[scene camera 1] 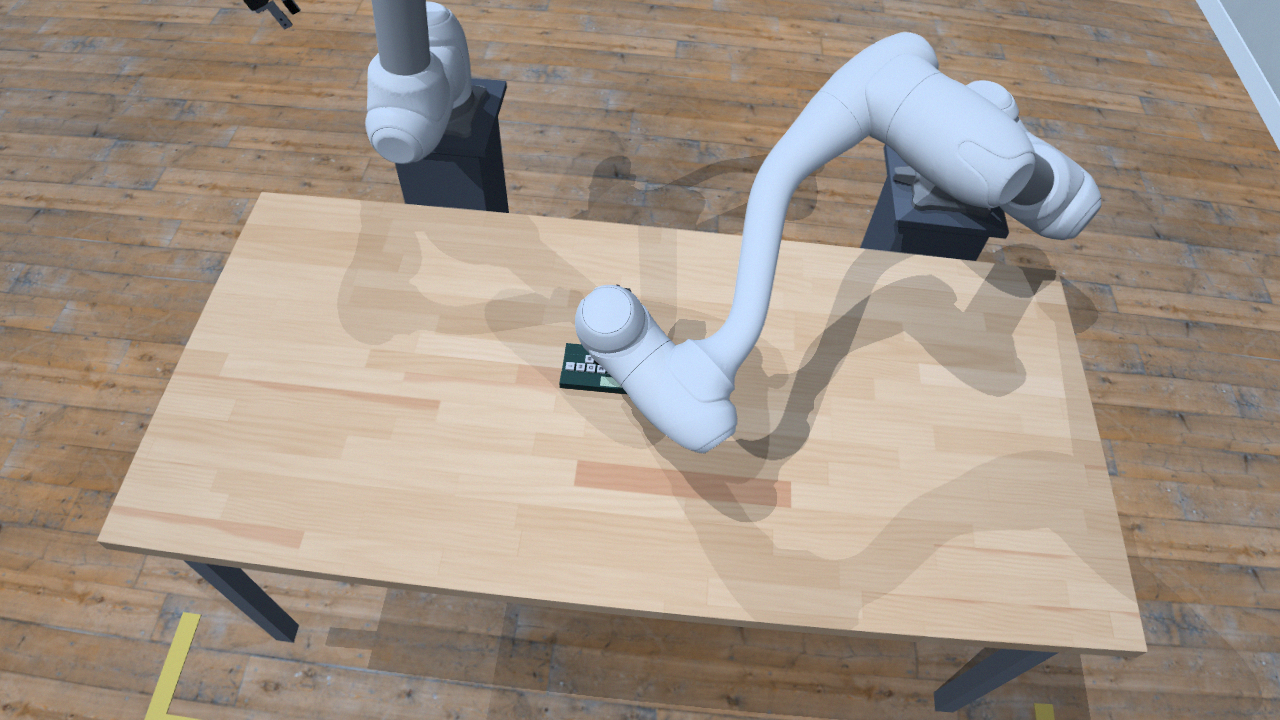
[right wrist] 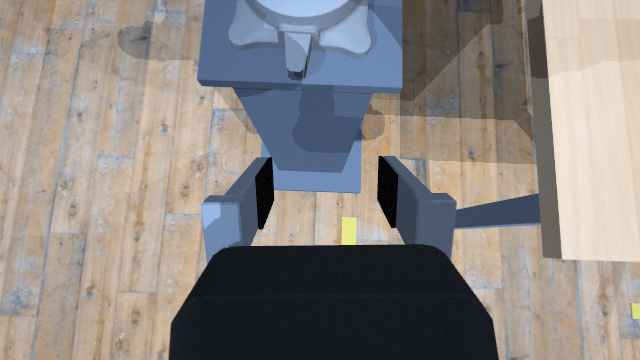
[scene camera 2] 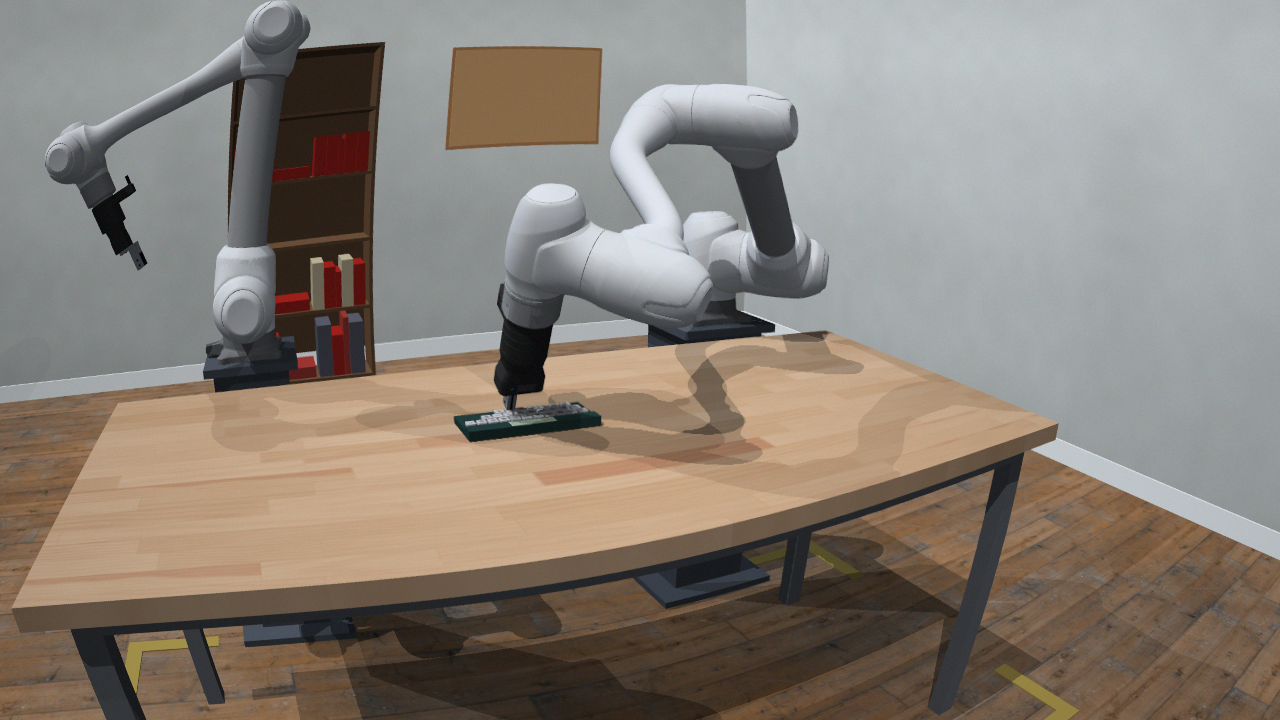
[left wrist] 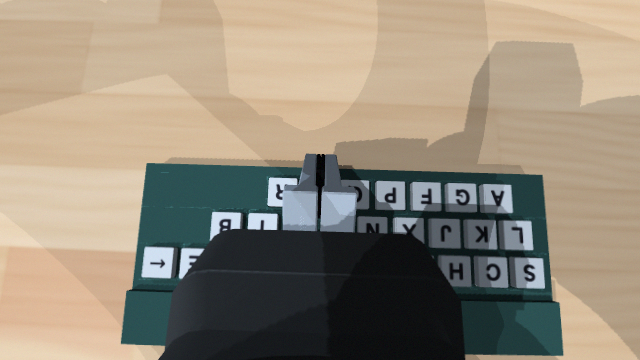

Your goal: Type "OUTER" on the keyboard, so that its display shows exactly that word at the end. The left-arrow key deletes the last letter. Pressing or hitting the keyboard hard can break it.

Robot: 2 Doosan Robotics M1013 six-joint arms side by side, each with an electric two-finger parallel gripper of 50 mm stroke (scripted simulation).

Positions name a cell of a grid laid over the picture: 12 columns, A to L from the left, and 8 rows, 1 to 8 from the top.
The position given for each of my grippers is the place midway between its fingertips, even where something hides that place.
In view: my left gripper (scene camera 2: E5), my right gripper (scene camera 2: B3), a left-arrow key (left wrist: C6), an arm pedestal (scene camera 1: E3) and an arm pedestal (scene camera 2: C5).
My left gripper also shows in the left wrist view (left wrist: G4). My right gripper also shows in the right wrist view (right wrist: G4).
